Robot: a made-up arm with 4 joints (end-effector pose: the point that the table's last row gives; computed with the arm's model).
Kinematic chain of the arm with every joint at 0, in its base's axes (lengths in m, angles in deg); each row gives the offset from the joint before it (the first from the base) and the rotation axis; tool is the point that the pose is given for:
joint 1: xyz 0 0 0.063 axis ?
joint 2: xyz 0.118 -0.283 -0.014 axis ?
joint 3: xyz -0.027 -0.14 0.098 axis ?
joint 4: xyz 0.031 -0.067 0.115 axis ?
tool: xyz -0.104 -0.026 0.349
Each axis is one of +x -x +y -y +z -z.
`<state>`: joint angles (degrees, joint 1 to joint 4).
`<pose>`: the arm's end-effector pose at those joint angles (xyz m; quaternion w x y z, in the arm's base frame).
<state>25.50 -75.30 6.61 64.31</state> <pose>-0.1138 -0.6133 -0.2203 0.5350 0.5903 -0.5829 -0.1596</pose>
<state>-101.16 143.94 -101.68 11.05</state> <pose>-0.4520 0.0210 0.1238 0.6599 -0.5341 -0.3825 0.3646</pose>
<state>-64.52 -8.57 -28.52 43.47</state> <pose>0.2407 -0.4267 0.4031 0.9469 -0.1561 0.1946 -0.2030</pose>
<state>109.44 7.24 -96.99 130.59</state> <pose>0.0983 -0.2586 0.1178 0.3718 0.1783 0.5490 0.7270</pose>
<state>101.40 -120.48 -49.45 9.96</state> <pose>0.3793 -0.6964 0.0728 0.5541 0.6992 -0.1676 0.4196</pose>
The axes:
joint 1: -y
joint 2: -x
joint 3: +z
joint 4: -y

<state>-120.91 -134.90 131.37 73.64</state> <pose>-0.5355 -0.2009 -0.0604 0.4821 0.2985 -0.7077 -0.4215</pose>
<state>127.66 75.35 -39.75 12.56</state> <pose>-0.1360 0.2010 -0.1443 0.0578 -0.0813 -0.7706 -0.6294</pose>
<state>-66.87 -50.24 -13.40 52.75</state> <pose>-0.0153 -0.6470 0.3086 0.8863 0.1207 0.1597 -0.4176</pose>
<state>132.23 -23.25 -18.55 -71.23</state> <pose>-0.4310 -0.7558 0.1746 0.8494 0.1141 -0.4626 0.2268</pose>
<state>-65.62 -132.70 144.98 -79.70</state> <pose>-0.2128 -0.6558 0.1279 0.8698 0.2266 -0.1452 0.4135</pose>
